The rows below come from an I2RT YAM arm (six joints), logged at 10 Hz.
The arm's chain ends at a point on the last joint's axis. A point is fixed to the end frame.
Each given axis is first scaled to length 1.
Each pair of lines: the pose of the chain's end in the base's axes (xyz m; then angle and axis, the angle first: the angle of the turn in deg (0 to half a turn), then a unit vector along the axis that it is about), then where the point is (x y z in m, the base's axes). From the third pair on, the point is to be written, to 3 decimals.
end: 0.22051, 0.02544, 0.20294, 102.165, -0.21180, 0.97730, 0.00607
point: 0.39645 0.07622 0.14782
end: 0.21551, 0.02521, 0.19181, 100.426, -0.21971, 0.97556, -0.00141
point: 0.39308 0.07587 0.14207
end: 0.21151, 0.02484, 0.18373, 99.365, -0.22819, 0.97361, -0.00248
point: 0.390 0.077 0.137
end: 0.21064, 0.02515, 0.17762, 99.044, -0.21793, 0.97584, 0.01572
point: 0.388 0.080 0.133
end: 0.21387, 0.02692, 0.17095, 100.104, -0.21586, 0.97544, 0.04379
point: 0.389 0.087 0.123
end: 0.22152, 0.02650, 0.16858, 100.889, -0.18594, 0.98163, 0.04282
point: 0.398 0.082 0.119
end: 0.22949, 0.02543, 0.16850, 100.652, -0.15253, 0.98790, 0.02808
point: 0.408 0.072 0.119
